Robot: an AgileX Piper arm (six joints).
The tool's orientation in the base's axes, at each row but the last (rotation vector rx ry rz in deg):
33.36 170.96 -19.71
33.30 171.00 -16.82
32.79 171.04 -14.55
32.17 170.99 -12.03
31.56 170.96 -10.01
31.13 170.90 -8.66
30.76 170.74 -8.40
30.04 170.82 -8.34
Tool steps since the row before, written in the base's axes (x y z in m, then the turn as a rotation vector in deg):
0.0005 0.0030 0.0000 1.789 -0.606 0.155
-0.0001 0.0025 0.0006 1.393 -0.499 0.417
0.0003 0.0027 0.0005 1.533 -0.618 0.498
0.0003 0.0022 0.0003 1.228 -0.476 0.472
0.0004 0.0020 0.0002 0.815 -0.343 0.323
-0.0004 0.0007 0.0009 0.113 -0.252 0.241
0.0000 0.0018 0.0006 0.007 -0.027 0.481
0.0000 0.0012 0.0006 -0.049 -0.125 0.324
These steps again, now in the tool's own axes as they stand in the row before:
0.0006 0.0029 -0.0007 -1.892 0.101 0.058
0.0009 0.0021 -0.0011 -1.519 0.004 -0.239
0.0006 0.0025 -0.0010 -1.701 -0.065 -0.289
0.0005 0.0021 -0.0006 -1.364 -0.043 -0.306
0.0003 0.0020 -0.0004 -0.916 -0.055 -0.209
0.0005 0.0004 -0.0010 -0.222 -0.213 -0.199
0.0005 0.0016 -0.0008 -0.076 -0.059 -0.472
0.0003 0.0011 -0.0007 -0.037 -0.158 -0.311

